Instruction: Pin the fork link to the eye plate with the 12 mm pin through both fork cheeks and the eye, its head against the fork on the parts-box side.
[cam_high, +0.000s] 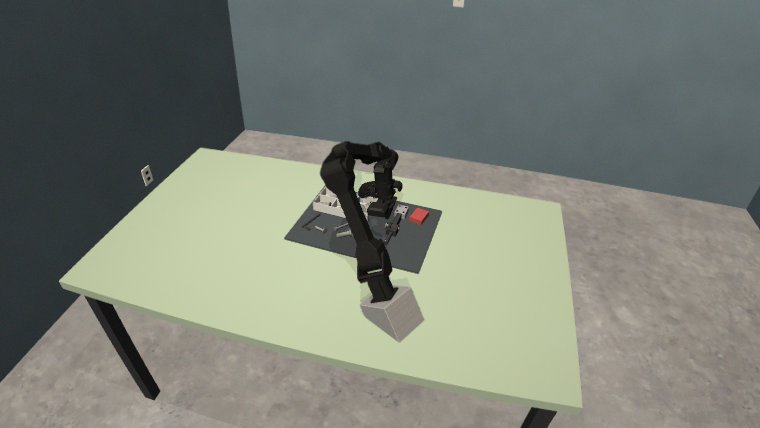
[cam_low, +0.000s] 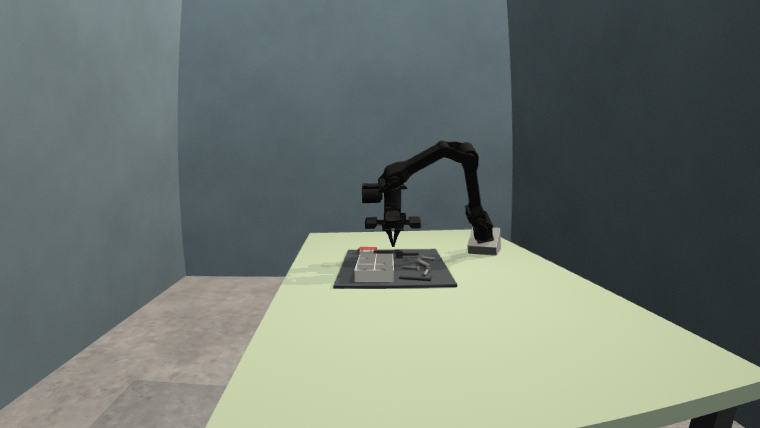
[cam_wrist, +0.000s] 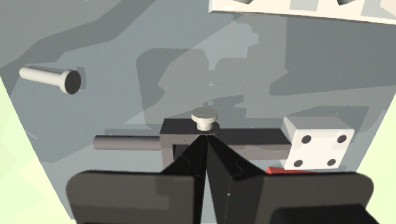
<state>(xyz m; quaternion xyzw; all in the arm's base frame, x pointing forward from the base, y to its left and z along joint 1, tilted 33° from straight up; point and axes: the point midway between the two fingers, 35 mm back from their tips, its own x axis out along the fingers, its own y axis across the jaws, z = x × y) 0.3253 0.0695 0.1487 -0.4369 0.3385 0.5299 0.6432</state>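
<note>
The eye plate lies 20 mm ahead of my hand, 30 mm to the right of it and 70 mm below it. Round my hand: red block 100 mm ahead, 90 mm to the right, 70 mm below; white parts box 40 mm ahead, 180 mm to the left, 70 mm below; mat 10 mm behind, 70 mm to the left, 80 mm below.
</note>
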